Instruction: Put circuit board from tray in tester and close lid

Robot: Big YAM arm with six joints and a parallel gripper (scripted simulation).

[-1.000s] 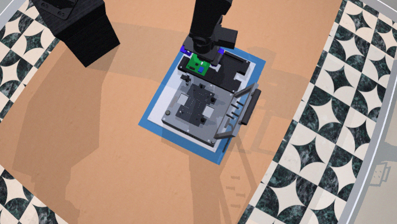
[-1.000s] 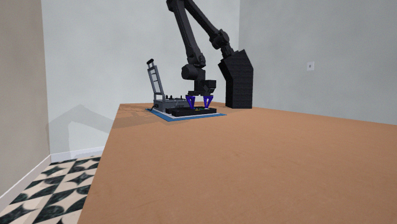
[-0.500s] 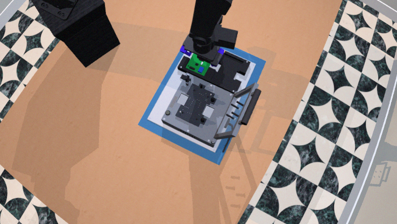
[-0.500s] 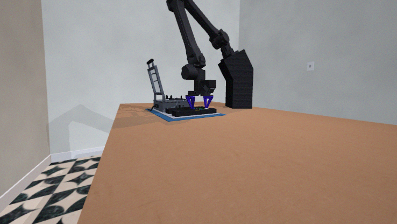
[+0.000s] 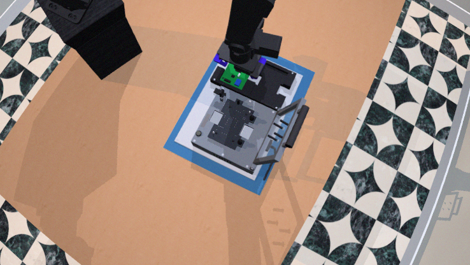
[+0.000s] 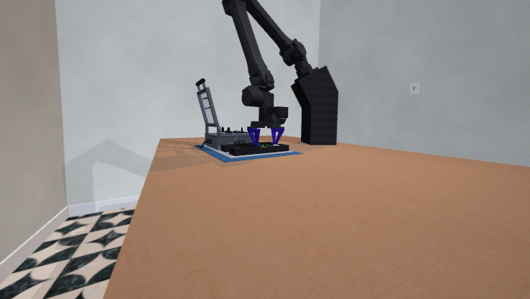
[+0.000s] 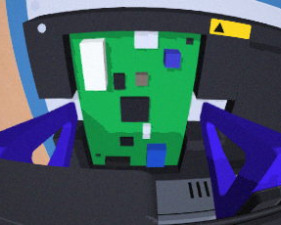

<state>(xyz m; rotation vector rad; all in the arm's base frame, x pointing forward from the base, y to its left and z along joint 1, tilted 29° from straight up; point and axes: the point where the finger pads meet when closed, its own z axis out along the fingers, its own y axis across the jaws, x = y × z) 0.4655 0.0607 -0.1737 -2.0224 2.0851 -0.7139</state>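
My gripper is now right at the green circuit board. The rest, counted from my hand: black plate (170 mm to the right, 50 mm ahead, 50 mm above); tester (140 mm to the right, 90 mm above, 80 mm ahead); dark latch hook (110 mm to the right, 60 mm above, 20 mm behind).
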